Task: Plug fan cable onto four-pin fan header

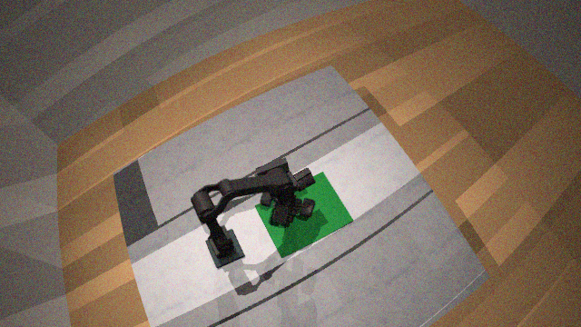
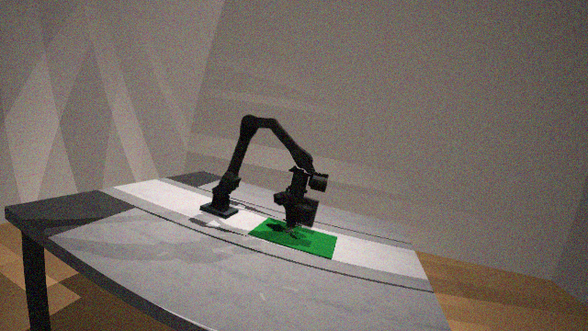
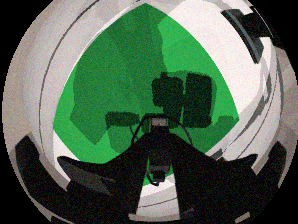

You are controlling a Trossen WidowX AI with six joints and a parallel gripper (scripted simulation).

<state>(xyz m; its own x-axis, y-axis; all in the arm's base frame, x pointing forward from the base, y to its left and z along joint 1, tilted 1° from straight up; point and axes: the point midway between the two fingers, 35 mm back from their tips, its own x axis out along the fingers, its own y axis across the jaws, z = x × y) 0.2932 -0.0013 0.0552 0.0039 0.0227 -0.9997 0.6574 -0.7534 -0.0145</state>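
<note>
The green board lies 5 cm below my gripper tip, 4 cm ahead of it and 2 cm to the right of it. From my gripper tip the other things lie so: dark plug 1 cm to the left, 1 cm ahead, 1 cm above; then black fan 15 cm to the left, 2 cm ahead, 2 cm above.
</note>
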